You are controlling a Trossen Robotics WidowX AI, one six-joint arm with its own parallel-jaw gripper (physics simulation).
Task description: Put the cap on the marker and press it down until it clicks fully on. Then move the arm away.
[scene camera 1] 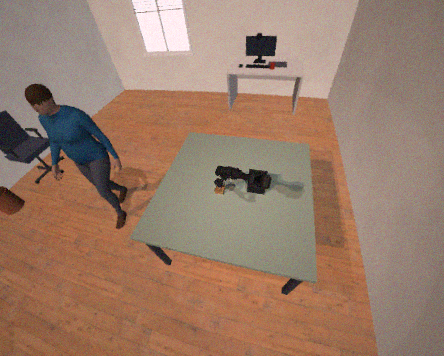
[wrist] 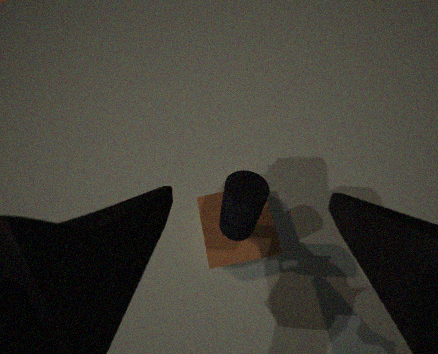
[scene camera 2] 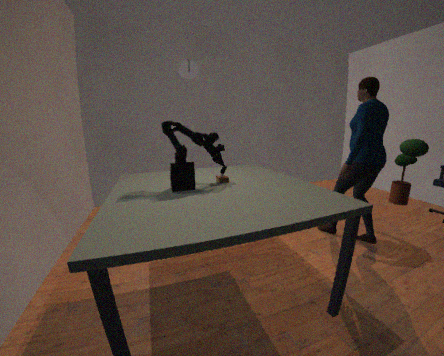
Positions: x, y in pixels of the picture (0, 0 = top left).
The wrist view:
my gripper: 250, 197
cap: 245, 193
orange-brown block: 263, 241
